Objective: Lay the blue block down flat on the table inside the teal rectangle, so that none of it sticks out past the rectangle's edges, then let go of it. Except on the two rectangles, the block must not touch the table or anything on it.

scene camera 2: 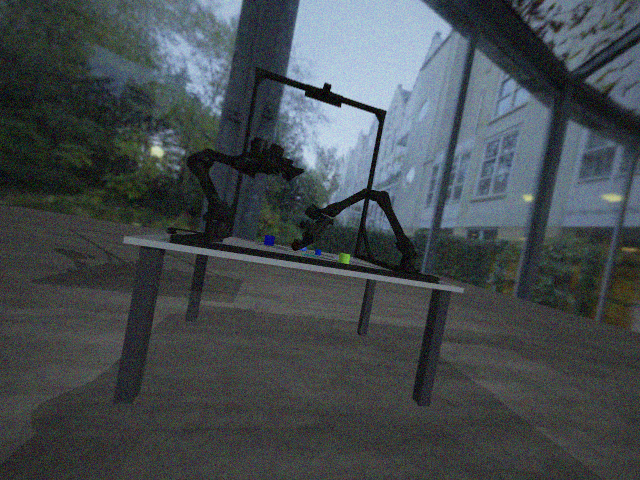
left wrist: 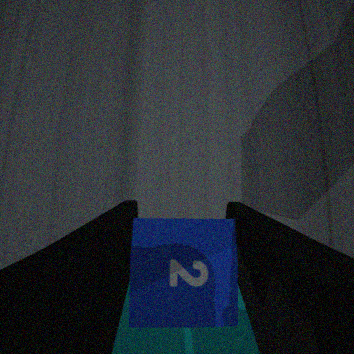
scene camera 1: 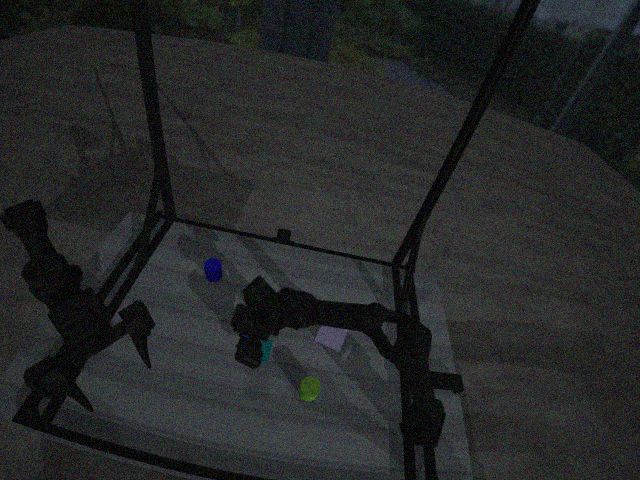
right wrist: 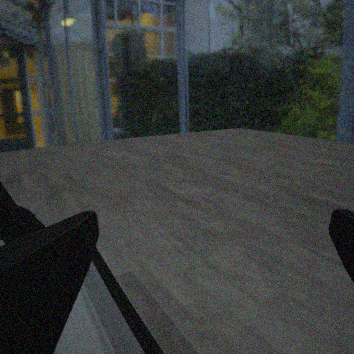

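Note:
The blue block, marked with a white 2, sits between the black fingers of my left gripper, which is shut on it. The teal rectangle shows beneath and just behind the block in the left wrist view, wider than the block on both sides. The gripper is low over the table. I cannot tell whether the block touches the surface. My right gripper is open and empty, raised high at the left.
A pale purple rectangle lies right of the teal one. A yellow-green cylinder stands nearer the front, a blue cylinder at the back left. A black frame runs round the table.

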